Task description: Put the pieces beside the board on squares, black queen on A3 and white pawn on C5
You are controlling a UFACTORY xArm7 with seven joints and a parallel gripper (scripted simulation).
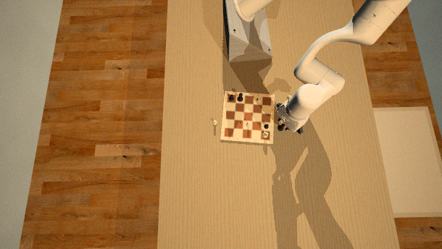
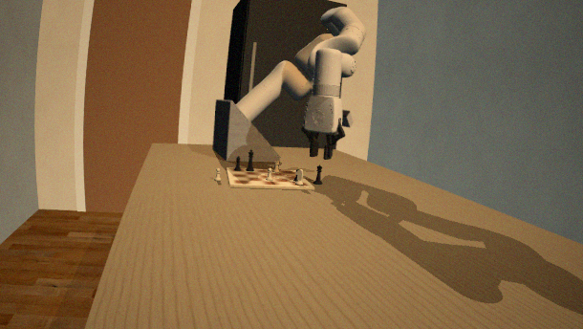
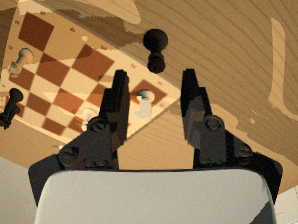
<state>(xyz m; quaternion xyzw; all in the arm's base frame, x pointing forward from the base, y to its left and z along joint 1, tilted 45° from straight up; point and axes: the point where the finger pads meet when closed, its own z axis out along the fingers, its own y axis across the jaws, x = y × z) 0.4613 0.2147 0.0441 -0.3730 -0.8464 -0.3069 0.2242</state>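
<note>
My hand is 70 mm above the black pawn and 60 mm to the left of it. The rest, counted from my hand: chessboard (140 mm to the right, 90 mm below, 40 mm behind).
</note>
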